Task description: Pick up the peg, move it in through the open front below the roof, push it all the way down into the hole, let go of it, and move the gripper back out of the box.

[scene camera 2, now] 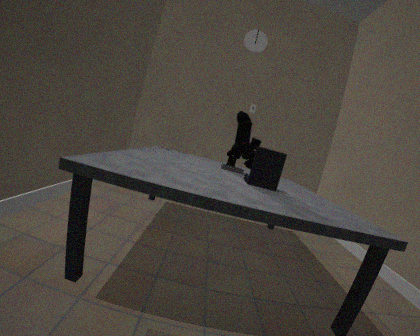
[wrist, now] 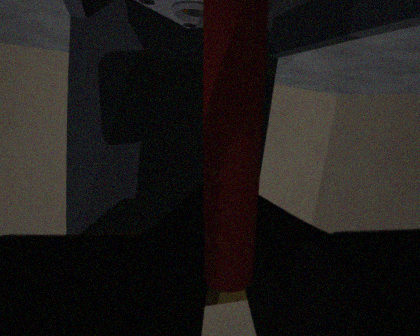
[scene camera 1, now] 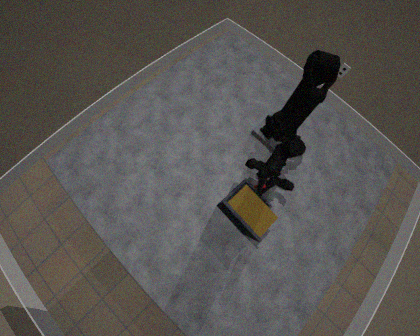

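Seen in the pictures: gripper, fingertip midpoint: (wrist: 220, 194) (scene camera 1: 258, 195); arm's base, origin of the base link: (scene camera 2: 230, 165) (scene camera 1: 268, 131).
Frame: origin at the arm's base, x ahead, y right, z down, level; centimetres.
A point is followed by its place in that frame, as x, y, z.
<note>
The red peg (wrist: 230, 150) @(23.5, -15.9, -6.5) (scene camera 1: 264, 186) @(24.2, -17.0, -10.1) stands lengthwise through the middle of the wrist view. My gripper (wrist: 220, 194) @(27.6, -18.1, -8.9) (scene camera 1: 261, 189) @(27.6, -18.1, -8.9) is shut on it, with a black finger on each side. The dark grey box (scene camera 1: 238, 223) @(39.9, -20.9, -10.2) (scene camera 2: 268, 169) @(39.9, -20.7, -6.9) stands on the table, and its yellow roof (scene camera 1: 252, 212) @(35.4, -19.8, -16.9) shows from above. The gripper is at the box's open side facing the arm; how far the peg reaches in is unclear. In the wrist view a light grey round rim (wrist: 188, 10) @(34.0, -18.1, -0.2) with a dark opening shows at the top edge, left of the peg. The peg's far end is out of view.
The box's dark walls (wrist: 102, 175) @(39.4, -14.3, -11.2) rise close around the peg in the wrist view. The arm (scene camera 1: 300, 107) @(5.7, -4.4, -27.5) (scene camera 2: 243, 131) @(0.3, -2.8, -25.7) reaches over the grey table (scene camera 1: 150, 135) @(45.8, 32.3, 3.3) (scene camera 2: 190, 175) @(60.0, 14.1, 3.3) to the box. A thin grey bar (scene camera 1: 263, 140) @(5.0, -2.0, 0.7) lies by the arm's base. The light is dim.
</note>
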